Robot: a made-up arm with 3 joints. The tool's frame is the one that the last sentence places.
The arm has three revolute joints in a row. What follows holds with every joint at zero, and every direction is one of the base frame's. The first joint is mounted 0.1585 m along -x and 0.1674 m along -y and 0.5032 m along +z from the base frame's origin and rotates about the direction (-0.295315, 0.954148, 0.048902), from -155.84 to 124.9 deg. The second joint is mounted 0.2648 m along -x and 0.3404 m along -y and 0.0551 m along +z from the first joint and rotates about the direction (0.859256, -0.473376, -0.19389), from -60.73 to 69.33 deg. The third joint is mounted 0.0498 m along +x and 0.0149 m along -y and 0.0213 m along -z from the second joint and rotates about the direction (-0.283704, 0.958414, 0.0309), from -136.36 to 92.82 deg. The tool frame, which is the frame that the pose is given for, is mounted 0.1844 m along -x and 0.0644 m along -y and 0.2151 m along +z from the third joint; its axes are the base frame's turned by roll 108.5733, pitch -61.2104 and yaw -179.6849 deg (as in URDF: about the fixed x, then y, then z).
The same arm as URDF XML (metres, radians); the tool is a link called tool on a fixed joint. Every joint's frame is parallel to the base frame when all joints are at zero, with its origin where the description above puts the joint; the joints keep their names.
<robot name="arm">
  <joint name="tool_fixed" type="fixed">
    <parent link="link3"/>
    <child link="tool"/>
    <origin xyz="-0.1844 -0.0644 0.2151" rpy="1.8950 -1.0683 -3.1361"/>
  </joint>
  <joint name="joint 3" type="revolute">
    <parent link="link2"/>
    <child link="link3"/>
    <origin xyz="0.0498 -0.0149 -0.0213" rpy="0.0000 0.0000 0.0000"/>
    <axis xyz="-0.283704 0.958414 0.0309"/>
    <limit lower="-2.3799" upper="1.6200"/>
  </joint>
  <joint name="joint 2" type="revolute">
    <parent link="link1"/>
    <child link="link2"/>
    <origin xyz="-0.2648 -0.3404 0.0551" rpy="0.0000 0.0000 0.0000"/>
    <axis xyz="0.859256 -0.473376 -0.19389"/>
    <limit lower="-1.0599" upper="1.2100"/>
  </joint>
  <joint name="joint 1" type="revolute">
    <parent link="base_link"/>
    <child link="link1"/>
    <origin xyz="-0.1585 -0.1674 0.5032" rpy="0.0000 0.0000 0.0000"/>
    <axis xyz="-0.295315 0.954148 0.048902"/>
    <limit lower="-2.7199" upper="2.1799"/>
  </joint>
  <link name="base_link"/>
  <link name="link1"/>
  <link name="link2"/>
  <link name="link3"/>
  <link name="tool"/>
</robot>

